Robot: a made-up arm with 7 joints.
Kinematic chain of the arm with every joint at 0, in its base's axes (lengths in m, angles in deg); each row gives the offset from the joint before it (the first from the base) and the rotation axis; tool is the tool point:
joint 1: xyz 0 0 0 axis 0 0.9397 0.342
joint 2: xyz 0 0 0 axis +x
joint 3: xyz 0 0 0 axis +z
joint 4: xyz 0.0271 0 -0.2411 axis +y
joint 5: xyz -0.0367 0 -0.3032 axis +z
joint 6: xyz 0 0 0 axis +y
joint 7: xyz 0 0 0 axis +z
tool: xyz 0 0 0
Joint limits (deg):
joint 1: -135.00..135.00
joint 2: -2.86..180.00
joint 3: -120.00..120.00
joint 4: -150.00..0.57
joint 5: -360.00..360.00
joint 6: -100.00..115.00
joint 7: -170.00..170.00
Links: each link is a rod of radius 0.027 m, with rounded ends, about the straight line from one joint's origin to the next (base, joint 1, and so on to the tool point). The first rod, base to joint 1, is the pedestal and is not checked.
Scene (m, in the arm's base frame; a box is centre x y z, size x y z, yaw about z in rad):
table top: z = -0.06
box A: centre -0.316 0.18 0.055 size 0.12 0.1 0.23 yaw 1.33
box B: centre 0.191 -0.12 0.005 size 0.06 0.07 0.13 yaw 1
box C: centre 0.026 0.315 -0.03 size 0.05 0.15 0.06 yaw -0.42
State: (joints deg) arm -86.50 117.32 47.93 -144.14 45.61 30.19 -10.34
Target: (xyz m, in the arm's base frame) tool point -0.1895 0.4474 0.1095
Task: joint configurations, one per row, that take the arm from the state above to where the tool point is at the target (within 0.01 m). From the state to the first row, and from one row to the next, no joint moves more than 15 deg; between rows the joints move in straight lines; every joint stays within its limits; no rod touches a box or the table.
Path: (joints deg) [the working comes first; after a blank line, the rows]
Joints at the target: -111.98 98.83 85.00 -62.98 45.61 30.19 -10.34
Straight joint move there: touches box A.

1: -82.41 112.68 43.74 -130.65 53.44 32.77 -8.83
2: -78.33 108.04 39.55 -117.16 61.26 35.35 -7.32
3: -74.24 103.40 35.36 -103.67 69.09 37.92 -5.80
4: -70.15 98.76 31.17 -90.17 76.92 40.50 -4.29
5: -66.07 94.11 26.99 -76.68 84.74 43.08 -2.78
6: -61.98 89.47 22.80 -63.19 92.57 45.66 -1.27
7: -57.89 84.83 18.61 -49.70 100.40 48.24 0.24
8: -53.81 80.19 14.42 -36.21 108.22 50.82 1.76
9: -65.44 83.92 28.53 -41.56 95.70 46.69 -0.66
10: -77.08 87.65 42.65 -46.92 83.18 42.57 -3.08
11: -88.71 91.38 56.77 -52.27 70.66 38.44 -5.50
12: -100.35 95.11 70.88 -57.62 58.13 34.32 -7.92
13: -111.98 98.83 85.00 -62.98 45.61 30.19 -10.34

